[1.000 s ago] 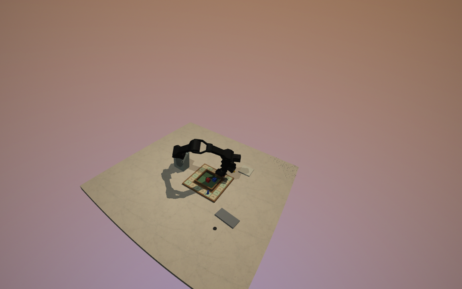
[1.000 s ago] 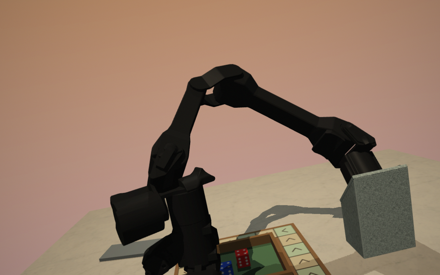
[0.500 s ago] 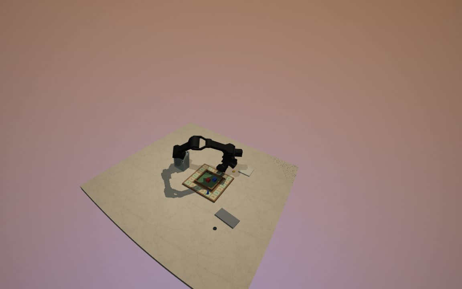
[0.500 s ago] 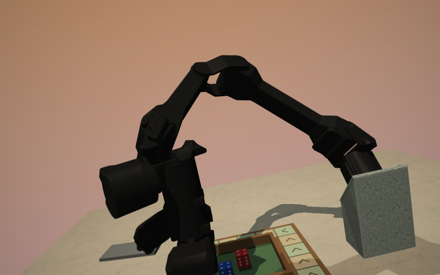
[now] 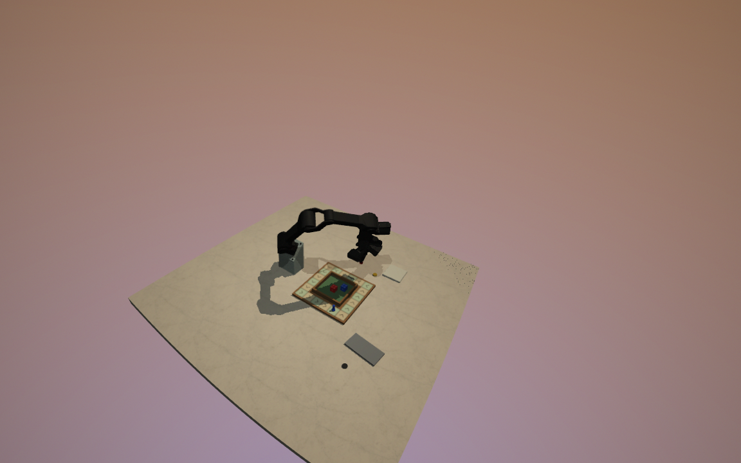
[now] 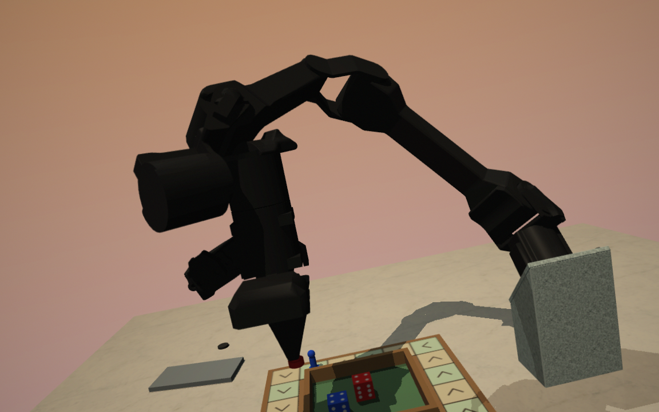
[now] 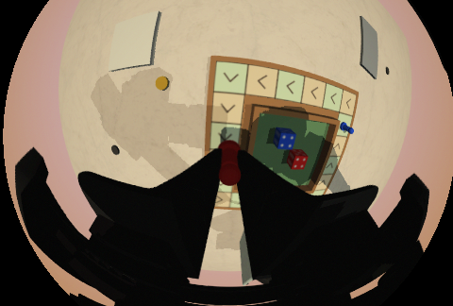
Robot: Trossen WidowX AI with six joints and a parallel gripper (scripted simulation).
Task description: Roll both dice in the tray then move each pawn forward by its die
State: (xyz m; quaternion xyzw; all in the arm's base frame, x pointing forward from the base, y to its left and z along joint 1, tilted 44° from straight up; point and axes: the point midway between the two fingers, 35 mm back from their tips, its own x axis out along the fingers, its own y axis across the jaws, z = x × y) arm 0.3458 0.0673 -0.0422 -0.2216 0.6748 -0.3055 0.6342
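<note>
The blue pawn is 20 mm behind my gripper tip, 220 mm to the right of it and 120 mm below it. From my gripper tip the other things lie so: small yellow disc 50 mm ahead, 100 mm to the left, 140 mm below; green tray 70 mm behind, 100 mm to the right, 140 mm below; red pawn 10 mm above.
</note>
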